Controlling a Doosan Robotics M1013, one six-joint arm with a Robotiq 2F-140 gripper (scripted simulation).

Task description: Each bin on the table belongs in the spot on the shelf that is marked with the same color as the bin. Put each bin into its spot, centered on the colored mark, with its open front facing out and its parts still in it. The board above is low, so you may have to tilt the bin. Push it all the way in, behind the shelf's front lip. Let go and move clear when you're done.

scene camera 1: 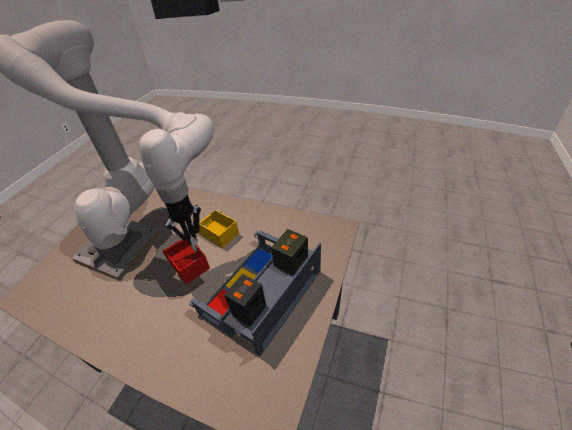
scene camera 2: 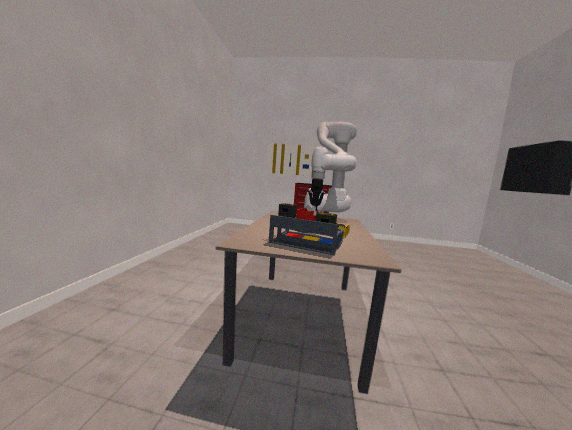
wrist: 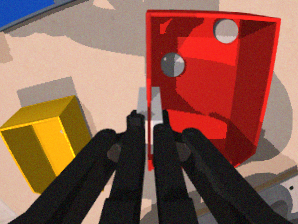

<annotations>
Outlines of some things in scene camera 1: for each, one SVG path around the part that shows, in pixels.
My gripper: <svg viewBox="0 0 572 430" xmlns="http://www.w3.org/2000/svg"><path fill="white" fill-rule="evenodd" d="M187 194L183 200L177 203L165 203L169 212L169 220L165 222L165 225L168 229L173 230L183 241L188 239L188 243L196 252L195 244L200 249L196 241L196 233L200 231L199 214L201 208L198 205L193 207ZM173 221L180 224L184 235L174 226Z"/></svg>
A red bin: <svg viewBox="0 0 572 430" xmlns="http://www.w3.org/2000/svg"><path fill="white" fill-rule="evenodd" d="M181 239L162 251L185 284L188 284L209 270L210 266L205 254L195 243L196 252L192 249L187 239L186 241Z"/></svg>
A yellow bin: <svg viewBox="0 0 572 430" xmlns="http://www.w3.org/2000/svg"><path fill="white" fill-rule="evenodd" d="M214 211L200 221L199 234L224 248L239 234L237 222L218 211Z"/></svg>
</annotations>
